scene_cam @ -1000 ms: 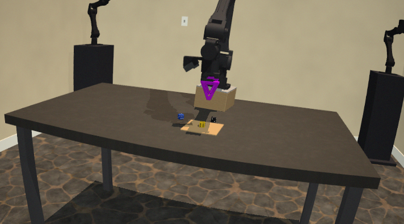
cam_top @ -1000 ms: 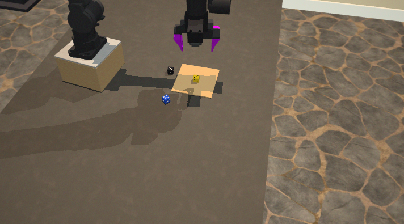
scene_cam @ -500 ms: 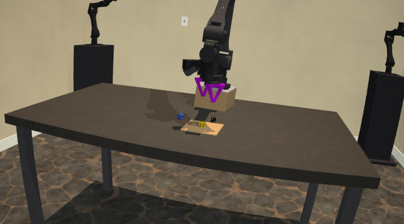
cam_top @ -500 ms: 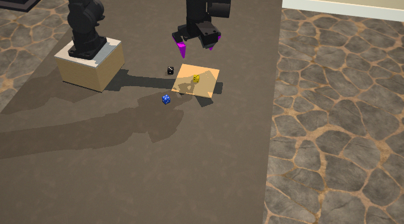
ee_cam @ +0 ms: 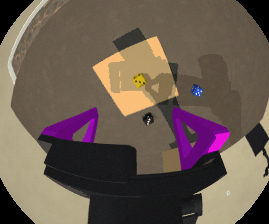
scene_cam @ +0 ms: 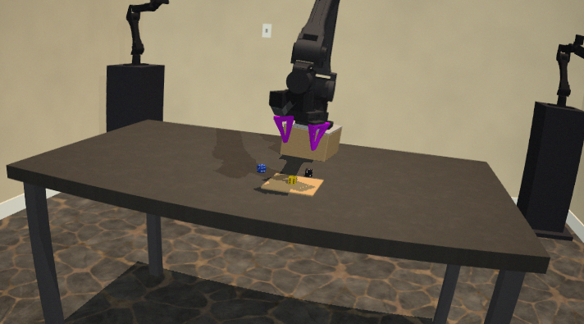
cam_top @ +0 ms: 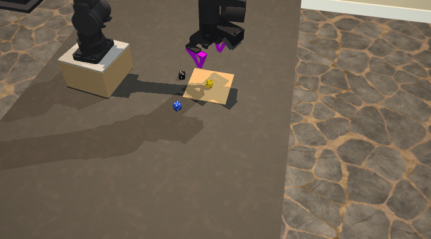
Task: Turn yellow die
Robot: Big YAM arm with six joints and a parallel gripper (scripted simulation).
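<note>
My hand is 10 mm to the left of the yellow die and 100 mm above it. Also, from my hand: orange mat 10 mm to the right, 120 mm below; then blue die 70 mm behind, 130 mm to the right, 110 mm below; then black die 100 mm behind, 10 mm to the left, 110 mm below.
</note>
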